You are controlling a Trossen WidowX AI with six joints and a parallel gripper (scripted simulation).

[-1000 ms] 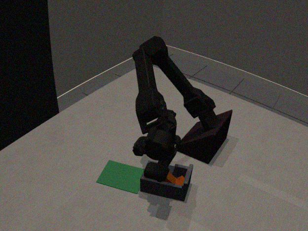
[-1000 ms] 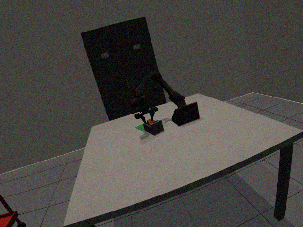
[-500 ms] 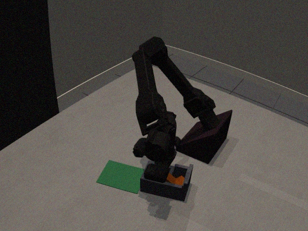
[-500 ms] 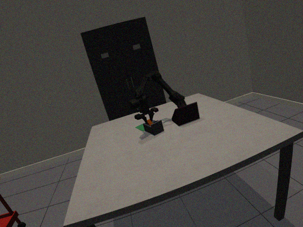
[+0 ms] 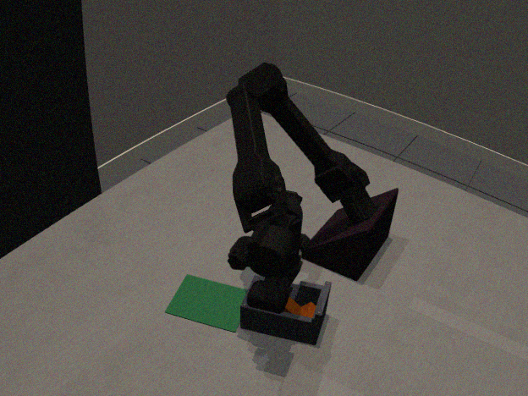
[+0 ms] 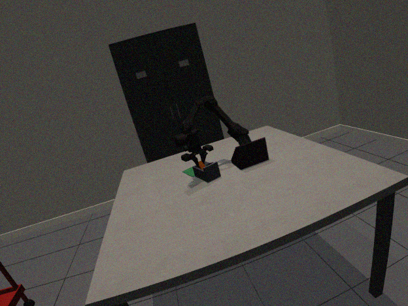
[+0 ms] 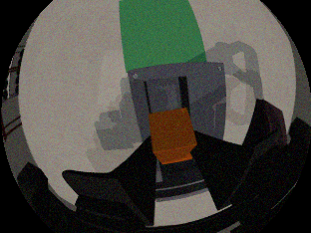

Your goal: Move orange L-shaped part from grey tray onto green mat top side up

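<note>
Right now my gripper tip is 20 mm short of the green mat, 140 mm to the left of it and 80 mm above it. From my gripper tip the other things lie so: orange L-shaped part 20 mm behind, 30 mm to the left, 30 mm below.
</note>
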